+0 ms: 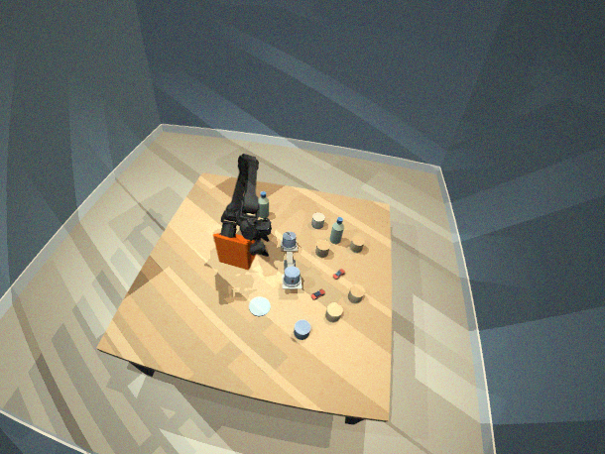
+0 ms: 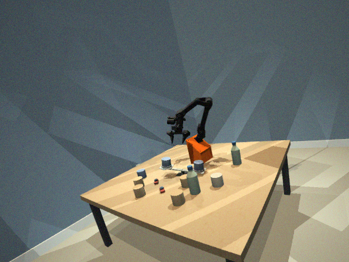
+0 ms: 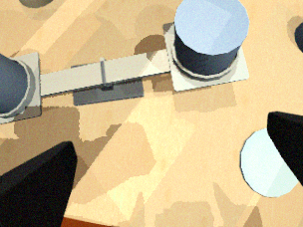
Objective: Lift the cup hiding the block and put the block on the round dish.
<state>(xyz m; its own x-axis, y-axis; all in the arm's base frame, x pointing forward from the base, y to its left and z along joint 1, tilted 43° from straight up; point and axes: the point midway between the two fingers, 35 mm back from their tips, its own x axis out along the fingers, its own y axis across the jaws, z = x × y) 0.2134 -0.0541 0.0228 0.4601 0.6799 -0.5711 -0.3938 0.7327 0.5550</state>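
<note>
Right now the grey block is 30 mm ahead of my gripper tip, 200 mm to the left of it and 180 mm below it. The rest, counted from my gripper tip: pale cylinder 100 mm ahead, 420 mm to the left, 180 mm below; then pale beam 80 mm ahead, 80 mm to the left, 180 mm below; then pale round dish 30 mm ahead, 180 mm to the right, 220 mm below.
</note>
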